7 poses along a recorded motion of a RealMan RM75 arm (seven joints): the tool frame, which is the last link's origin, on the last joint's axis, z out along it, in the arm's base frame.
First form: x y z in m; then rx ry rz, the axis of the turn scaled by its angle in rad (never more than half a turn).
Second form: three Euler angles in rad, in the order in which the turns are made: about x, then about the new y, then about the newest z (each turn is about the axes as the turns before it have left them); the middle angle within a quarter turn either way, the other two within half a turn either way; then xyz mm. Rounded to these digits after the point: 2 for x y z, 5 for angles.
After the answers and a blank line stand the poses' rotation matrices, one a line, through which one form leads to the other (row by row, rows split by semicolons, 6 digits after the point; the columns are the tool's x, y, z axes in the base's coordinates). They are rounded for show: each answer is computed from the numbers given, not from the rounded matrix.
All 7 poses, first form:
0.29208, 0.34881, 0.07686, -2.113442, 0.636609, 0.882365
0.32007, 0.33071, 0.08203, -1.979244, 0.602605, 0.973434
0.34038, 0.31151, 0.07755, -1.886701, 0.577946, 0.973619
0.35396, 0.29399, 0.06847, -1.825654, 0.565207, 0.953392
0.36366, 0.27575, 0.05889, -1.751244, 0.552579, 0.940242
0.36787, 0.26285, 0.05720, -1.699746, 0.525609, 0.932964
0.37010, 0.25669, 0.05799, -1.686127, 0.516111, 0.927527
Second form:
-2.12285, -0.39287, 0.80654, 292.08, 348.81, 76.86
-1.97205, -0.42404, 0.87419, 320.07, 330.71, 82.03
-1.87725, -0.40117, 0.89017, 340.38, 311.51, 77.55
-1.81950, -0.37079, 0.89017, 353.96, 293.99, 68.47
-1.74862, -0.34019, 0.89662, 363.66, 275.75, 58.89
-1.69481, -0.32859, 0.89055, 367.87, 262.85, 57.20
-1.68056, -0.32450, 0.88528, 370.10, 256.69, 57.99

0.639281 -0.666898 -0.382841; -0.153018 -0.598228 0.786581; -0.753595 -0.444264 -0.484483
0.584796 -0.699090 -0.411445; -0.056555 -0.541121 0.839041; -0.809206 -0.467399 -0.355983
0.579320 -0.715474 -0.390494; -0.000174 -0.479183 0.877715; -0.815100 -0.508410 -0.277725
0.586515 -0.724361 -0.362354; 0.029704 -0.427847 0.903363; -0.809393 -0.540600 -0.229422
0.588478 -0.736451 -0.333668; 0.066817 -0.366984 0.927825; -0.805748 -0.568299 -0.166754
0.595330 -0.735825 -0.322713; 0.105256 -0.326761 0.939228; -0.796557 -0.593118 -0.117081
0.600032 -0.733692 -0.318836; 0.115834 -0.314673 0.942106; -0.791545 -0.602226 -0.103828

